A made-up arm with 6 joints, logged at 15 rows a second.
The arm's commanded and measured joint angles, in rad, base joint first. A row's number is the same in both.
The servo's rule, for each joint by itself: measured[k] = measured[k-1] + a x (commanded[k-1-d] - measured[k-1]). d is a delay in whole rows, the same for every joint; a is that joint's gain. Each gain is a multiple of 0.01, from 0.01 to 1. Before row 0 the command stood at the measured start. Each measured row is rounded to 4 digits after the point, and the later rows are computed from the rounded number. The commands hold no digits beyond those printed.
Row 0, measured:
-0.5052 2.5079 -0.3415 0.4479 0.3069 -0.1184
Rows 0 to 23, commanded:
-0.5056 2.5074 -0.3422 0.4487 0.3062 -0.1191
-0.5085 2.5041 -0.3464 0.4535 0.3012 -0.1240
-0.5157 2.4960 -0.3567 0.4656 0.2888 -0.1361
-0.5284 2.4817 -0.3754 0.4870 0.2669 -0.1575
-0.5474 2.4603 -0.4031 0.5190 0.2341 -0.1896
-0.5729 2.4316 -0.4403 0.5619 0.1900 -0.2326
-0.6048 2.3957 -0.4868 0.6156 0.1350 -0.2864
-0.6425 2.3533 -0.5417 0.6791 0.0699 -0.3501
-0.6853 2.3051 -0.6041 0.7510 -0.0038 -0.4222
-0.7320 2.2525 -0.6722 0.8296 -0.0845 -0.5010
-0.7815 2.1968 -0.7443 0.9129 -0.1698 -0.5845
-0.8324 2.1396 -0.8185 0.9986 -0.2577 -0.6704
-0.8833 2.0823 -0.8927 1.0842 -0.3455 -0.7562
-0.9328 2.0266 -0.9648 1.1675 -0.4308 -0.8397
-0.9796 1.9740 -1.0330 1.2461 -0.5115 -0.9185
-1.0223 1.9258 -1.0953 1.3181 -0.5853 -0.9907
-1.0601 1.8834 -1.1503 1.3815 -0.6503 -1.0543
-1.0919 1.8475 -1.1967 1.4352 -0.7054 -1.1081
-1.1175 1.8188 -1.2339 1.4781 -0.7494 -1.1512
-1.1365 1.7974 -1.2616 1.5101 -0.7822 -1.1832
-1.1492 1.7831 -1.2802 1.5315 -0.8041 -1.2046
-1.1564 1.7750 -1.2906 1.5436 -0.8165 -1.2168
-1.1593 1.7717 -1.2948 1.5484 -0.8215 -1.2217
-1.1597 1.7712 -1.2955 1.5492 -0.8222 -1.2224
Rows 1 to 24, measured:
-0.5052 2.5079 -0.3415 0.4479 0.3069 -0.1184
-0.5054 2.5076 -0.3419 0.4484 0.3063 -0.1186
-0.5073 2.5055 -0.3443 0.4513 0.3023 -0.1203
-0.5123 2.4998 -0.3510 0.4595 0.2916 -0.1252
-0.5220 2.4889 -0.3642 0.4752 0.2721 -0.1352
-0.5372 2.4717 -0.3852 0.5002 0.2421 -0.1521
-0.5586 2.4476 -0.4150 0.5354 0.2009 -0.1771
-0.5863 2.4165 -0.4538 0.5811 0.1488 -0.2110
-0.6200 2.3786 -0.5013 0.6370 0.0865 -0.2541
-0.6592 2.3345 -0.5568 0.7020 0.0152 -0.3062
-0.7029 2.2853 -0.6191 0.7747 -0.0636 -0.3666
-0.7501 2.2322 -0.6867 0.8535 -0.1475 -0.4341
-0.7995 2.1766 -0.7579 0.9362 -0.2346 -0.5074
-0.8498 2.1200 -0.8307 1.0206 -0.3222 -0.5845
-0.8996 2.0640 -0.9031 1.1043 -0.4080 -0.6636
-0.9476 2.0100 -0.9732 1.1851 -0.4898 -0.7426
-0.9924 1.9595 -1.0391 1.2609 -0.5652 -0.8195
-1.0330 1.9138 -1.0991 1.3296 -0.6324 -0.8923
-1.0683 1.8740 -1.1518 1.3898 -0.6901 -0.9592
-1.0978 1.8409 -1.1961 1.4401 -0.7369 -1.0187
-1.1210 1.8148 -1.2315 1.4800 -0.7727 -1.0697
-1.1379 1.7958 -1.2578 1.5094 -0.7975 -1.1115
-1.1490 1.7833 -1.2755 1.5289 -0.8125 -1.1441
-1.1552 1.7763 -1.2859 1.5400 -0.8196 -1.1682
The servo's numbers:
d 1
a 0.60 0.60 0.54 0.57 0.79 0.31

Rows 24 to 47, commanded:
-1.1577 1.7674 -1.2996 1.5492 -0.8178 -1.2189
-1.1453 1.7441 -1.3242 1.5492 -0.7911 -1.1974
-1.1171 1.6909 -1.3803 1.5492 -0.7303 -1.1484
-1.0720 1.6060 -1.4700 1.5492 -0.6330 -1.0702
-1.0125 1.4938 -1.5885 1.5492 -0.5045 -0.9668
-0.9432 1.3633 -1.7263 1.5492 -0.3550 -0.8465
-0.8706 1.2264 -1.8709 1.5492 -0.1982 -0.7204
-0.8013 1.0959 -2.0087 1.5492 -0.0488 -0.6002
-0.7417 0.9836 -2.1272 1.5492 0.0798 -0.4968
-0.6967 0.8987 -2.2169 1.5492 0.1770 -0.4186
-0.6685 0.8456 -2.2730 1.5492 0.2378 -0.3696
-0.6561 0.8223 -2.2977 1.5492 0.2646 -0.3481
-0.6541 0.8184 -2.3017 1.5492 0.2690 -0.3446
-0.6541 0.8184 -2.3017 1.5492 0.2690 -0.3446
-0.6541 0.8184 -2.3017 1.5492 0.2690 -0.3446
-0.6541 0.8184 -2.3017 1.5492 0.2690 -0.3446
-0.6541 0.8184 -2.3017 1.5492 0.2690 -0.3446
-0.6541 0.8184 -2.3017 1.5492 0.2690 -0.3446
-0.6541 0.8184 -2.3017 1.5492 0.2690 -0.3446
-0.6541 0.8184 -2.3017 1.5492 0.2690 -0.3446
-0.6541 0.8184 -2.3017 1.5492 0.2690 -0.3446
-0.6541 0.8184 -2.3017 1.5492 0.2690 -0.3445
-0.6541 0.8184 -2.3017 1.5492 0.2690 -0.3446
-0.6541 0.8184 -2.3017 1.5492 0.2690 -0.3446
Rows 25 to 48, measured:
-1.1579 1.7732 -1.2911 1.5452 -0.8217 -1.1850
-1.1578 1.7697 -1.2957 1.5475 -0.8186 -1.1955
-1.1503 1.7543 -1.3111 1.5485 -0.7969 -1.1961
-1.1304 1.7163 -1.3485 1.5489 -0.7443 -1.1813
-1.0954 1.6501 -1.4141 1.5491 -0.6564 -1.1469
-1.0457 1.5563 -1.5083 1.5492 -0.5364 -1.0911
-0.9842 1.4405 -1.6260 1.5492 -0.3931 -1.0153
-0.9160 1.3120 -1.7582 1.5492 -0.2391 -0.9239
-0.8472 1.1823 -1.8935 1.5492 -0.0888 -0.8236
-0.7839 1.0631 -2.0197 1.5492 0.0444 -0.7223
-0.7316 0.9645 -2.1262 1.5492 0.1492 -0.6282
-0.6937 0.8932 -2.2055 1.5492 0.2192 -0.5480
-0.6711 0.8507 -2.2553 1.5492 0.2551 -0.4860
-0.6609 0.8313 -2.2804 1.5492 0.2661 -0.4422
-0.6568 0.8236 -2.2919 1.5492 0.2684 -0.4119
-0.6552 0.8205 -2.2972 1.5492 0.2689 -0.3910
-0.6545 0.8192 -2.2996 1.5492 0.2690 -0.3766
-0.6543 0.8187 -2.3007 1.5492 0.2690 -0.3667
-0.6542 0.8185 -2.3012 1.5492 0.2690 -0.3598
-0.6541 0.8184 -2.3015 1.5492 0.2690 -0.3551
-0.6541 0.8184 -2.3016 1.5492 0.2690 -0.3518
-0.6541 0.8184 -2.3017 1.5492 0.2690 -0.3496
-0.6541 0.8184 -2.3017 1.5492 0.2690 -0.3480
-0.6541 0.8184 -2.3017 1.5492 0.2690 -0.3469

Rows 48 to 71, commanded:
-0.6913 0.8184 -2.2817 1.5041 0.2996 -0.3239
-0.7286 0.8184 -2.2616 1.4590 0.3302 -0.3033
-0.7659 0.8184 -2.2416 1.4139 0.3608 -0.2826
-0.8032 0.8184 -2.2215 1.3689 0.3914 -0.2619
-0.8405 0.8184 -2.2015 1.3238 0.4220 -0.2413
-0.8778 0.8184 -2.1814 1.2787 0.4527 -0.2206
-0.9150 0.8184 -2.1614 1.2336 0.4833 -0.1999
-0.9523 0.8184 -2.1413 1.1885 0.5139 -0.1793
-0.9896 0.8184 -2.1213 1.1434 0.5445 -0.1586
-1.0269 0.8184 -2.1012 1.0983 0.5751 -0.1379
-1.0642 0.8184 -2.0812 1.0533 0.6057 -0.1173
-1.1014 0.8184 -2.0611 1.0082 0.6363 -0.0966
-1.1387 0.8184 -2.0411 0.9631 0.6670 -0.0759
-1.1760 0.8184 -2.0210 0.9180 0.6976 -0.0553
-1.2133 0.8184 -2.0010 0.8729 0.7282 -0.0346
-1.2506 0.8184 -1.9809 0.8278 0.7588 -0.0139
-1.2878 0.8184 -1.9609 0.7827 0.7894 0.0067
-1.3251 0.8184 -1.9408 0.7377 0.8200 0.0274
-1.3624 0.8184 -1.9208 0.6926 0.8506 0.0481
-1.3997 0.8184 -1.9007 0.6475 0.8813 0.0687
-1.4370 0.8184 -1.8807 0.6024 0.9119 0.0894
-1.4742 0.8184 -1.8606 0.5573 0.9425 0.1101
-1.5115 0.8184 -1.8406 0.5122 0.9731 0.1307
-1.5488 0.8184 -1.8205 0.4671 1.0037 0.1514
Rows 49 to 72, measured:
-0.6541 0.8184 -2.3017 1.5492 0.2690 -0.3462
-0.6764 0.8184 -2.2909 1.5235 0.2932 -0.3393
-0.7077 0.8184 -2.2751 1.4867 0.3224 -0.3281
-0.7426 0.8184 -2.2570 1.4452 0.3527 -0.3140
-0.7790 0.8184 -2.2378 1.4017 0.3833 -0.2978
-0.8159 0.8184 -2.2182 1.3573 0.4139 -0.2803
-0.8530 0.8184 -2.1983 1.3125 0.4446 -0.2618
-0.8902 0.8184 -2.1784 1.2675 0.4752 -0.2426
-0.9275 0.8184 -2.1584 1.2225 0.5058 -0.2230
-0.9648 0.8184 -2.1384 1.1774 0.5364 -0.2030
-1.0021 0.8184 -2.1183 1.1323 0.5670 -0.1828
-1.0394 0.8184 -2.0983 1.0873 0.5976 -0.1625
-1.0766 0.8184 -2.0782 1.0422 0.6282 -0.1421
-1.1139 0.8184 -2.0582 0.9971 0.6589 -0.1216
-1.1512 0.8184 -2.0381 0.9520 0.6895 -0.1010
-1.1885 0.8184 -2.0181 0.9069 0.7201 -0.0804
-1.2258 0.8184 -1.9980 0.8618 0.7507 -0.0598
-1.2630 0.8184 -1.9780 0.8167 0.7813 -0.0392
-1.3003 0.8184 -1.9579 0.7717 0.8119 -0.0186
-1.3376 0.8184 -1.9379 0.7266 0.8425 0.0021
-1.3749 0.8184 -1.9178 0.6815 0.8732 0.0227
-1.4122 0.8184 -1.8978 0.6364 0.9038 0.0434
-1.4494 0.8184 -1.8777 0.5913 0.9344 0.0641
-1.4867 0.8184 -1.8577 0.5462 0.9650 0.0847

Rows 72 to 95, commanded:
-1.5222 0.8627 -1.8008 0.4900 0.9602 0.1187
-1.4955 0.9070 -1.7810 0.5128 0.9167 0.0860
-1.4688 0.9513 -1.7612 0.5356 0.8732 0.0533
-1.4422 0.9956 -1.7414 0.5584 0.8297 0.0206
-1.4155 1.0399 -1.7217 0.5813 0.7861 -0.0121
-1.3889 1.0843 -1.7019 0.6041 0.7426 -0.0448
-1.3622 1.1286 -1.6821 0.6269 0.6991 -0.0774
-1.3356 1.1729 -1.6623 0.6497 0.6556 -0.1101
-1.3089 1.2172 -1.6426 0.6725 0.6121 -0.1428
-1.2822 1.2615 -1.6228 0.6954 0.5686 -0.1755
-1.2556 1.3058 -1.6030 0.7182 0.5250 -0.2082
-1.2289 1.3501 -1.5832 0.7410 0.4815 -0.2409
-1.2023 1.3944 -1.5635 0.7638 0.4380 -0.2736
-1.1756 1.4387 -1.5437 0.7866 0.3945 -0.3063
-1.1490 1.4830 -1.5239 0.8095 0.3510 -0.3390
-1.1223 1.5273 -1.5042 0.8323 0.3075 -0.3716
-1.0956 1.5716 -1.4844 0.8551 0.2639 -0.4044
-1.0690 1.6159 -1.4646 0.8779 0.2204 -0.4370
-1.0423 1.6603 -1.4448 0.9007 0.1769 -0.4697
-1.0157 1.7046 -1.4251 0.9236 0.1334 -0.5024
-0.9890 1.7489 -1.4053 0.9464 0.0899 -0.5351
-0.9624 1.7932 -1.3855 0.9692 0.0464 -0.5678
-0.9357 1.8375 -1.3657 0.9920 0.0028 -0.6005
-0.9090 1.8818 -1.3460 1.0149 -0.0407 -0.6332
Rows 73 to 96, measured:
-1.5240 0.8184 -1.8376 0.5011 0.9956 0.1054
-1.5229 0.8450 -1.8177 0.4948 0.9676 0.1095
-1.5065 0.8822 -1.7979 0.5051 0.9274 0.1022
-1.4839 0.9237 -1.7781 0.5225 0.8846 0.0870
-1.4589 0.9668 -1.7583 0.5430 0.8412 0.0664
-1.4329 1.0107 -1.7385 0.5648 0.7977 0.0421
-1.4065 1.0549 -1.7187 0.5872 0.7542 0.0152
-1.3799 1.0991 -1.6989 0.6098 0.7107 -0.0135
-1.3533 1.1434 -1.6791 0.6325 0.6672 -0.0434
-1.3267 1.1877 -1.6594 0.6553 0.6237 -0.0742
-1.3000 1.2320 -1.6396 0.6782 0.5802 -0.1056
-1.2734 1.2763 -1.6198 0.7010 0.5366 -0.1374
-1.2467 1.3206 -1.6000 0.7238 0.4931 -0.1695
-1.2201 1.3649 -1.5803 0.7466 0.4496 -0.2018
-1.1934 1.4092 -1.5605 0.7694 0.4061 -0.2342
-1.1668 1.4535 -1.5407 0.7923 0.3626 -0.2667
-1.1401 1.4978 -1.5210 0.8151 0.3191 -0.2992
-1.1134 1.5421 -1.5012 0.8379 0.2755 -0.3318
-1.0868 1.5864 -1.4814 0.8607 0.2320 -0.3644
-1.0601 1.6307 -1.4616 0.8835 0.1885 -0.3970
-1.0335 1.6750 -1.4419 0.9064 0.1450 -0.4297
-1.0068 1.7193 -1.4221 0.9292 0.1015 -0.4624
-0.9802 1.7636 -1.4023 0.9520 0.0580 -0.4951
-0.9535 1.8079 -1.3825 0.9748 0.0144 -0.5278

